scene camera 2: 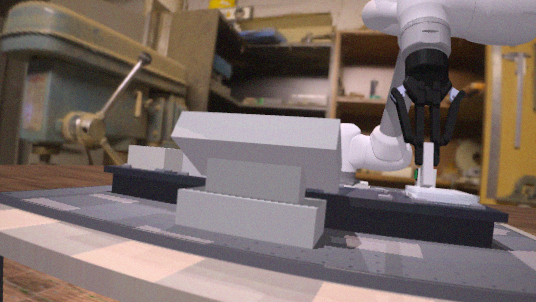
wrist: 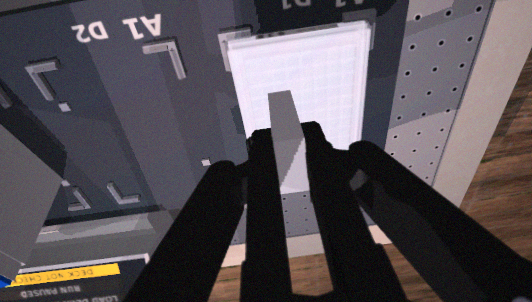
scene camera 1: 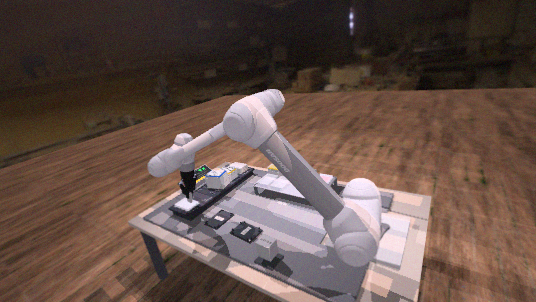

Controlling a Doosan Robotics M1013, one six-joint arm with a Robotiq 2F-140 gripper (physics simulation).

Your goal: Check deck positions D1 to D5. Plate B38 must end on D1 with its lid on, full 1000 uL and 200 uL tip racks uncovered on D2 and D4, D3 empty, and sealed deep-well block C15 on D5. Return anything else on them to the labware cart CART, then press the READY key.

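Frame: origin at the arm's base, x ahead, y left, z up, level; metres.
Seen in the pictures: gripper, fingertip midpoint: (scene camera 2: 426, 186) (wrist: 281, 112) (scene camera 1: 190, 201).
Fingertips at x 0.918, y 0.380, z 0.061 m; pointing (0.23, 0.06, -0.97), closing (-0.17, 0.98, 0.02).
A point is followed by its place in that frame.
The white plate (scene camera 1: 186, 205) @(x 0.906, y 0.412, z 0.058 m) (scene camera 2: 450, 195) @(x 0.994, y 0.412, z 0.056 m) (wrist: 320, 65) @(x 0.885, y 0.402, z 0.058 m) sits flat at D1, the near end of the dark deck (scene camera 1: 174, 212) @(x 0.985, y 0.465, z 0.009 m) (scene camera 2: 405, 220) @(x 1.020, y 0.356, z 0.017 m) (wrist: 200, 100) @(x 0.921, y 0.324, z 0.042 m), with what looks like a clear lid on it. My gripper (scene camera 1: 189, 196) @(x 0.918, y 0.380, z 0.061 m) (scene camera 2: 428, 161) (wrist: 281, 112) @(x 0.918, y 0.380, z 0.061 m) points down over the plate, shut on a thin grey-white upright tab, seemingly the lid's handle. D2 beside it shows bare corner brackets in the wrist view. Farther along stand a white rack with blue edging (scene camera 1: 216, 181) @(x 0.914, y 0.173, z 0.102 m), yellow-edged pieces and a pale block (scene camera 1: 239, 167) @(x 0.973, y -0.073, z 0.082 m); their exact positions are unclear. The plate's label is too dark to read.
A screen (scene camera 2: 260, 130) @(x 1.162, y 0.200, z 0.115 m) (wrist: 65, 285) @(x 1.084, y 0.189, z 0.095 m) stands beside the deck, with a yellow "DECK NOT CHECK..." band and "RUN PAUSED". Two black pads (scene camera 1: 219, 218) @(x 0.695, y 0.335, z 0.002 m) (scene camera 1: 246, 231) @(x 0.478, y 0.322, z 0.002 m) and a pale block (scene camera 1: 267, 248) @(x 0.227, y 0.409, z 0.092 m) on a dark base lie along the front. A white tray-like unit is partly behind the arm.
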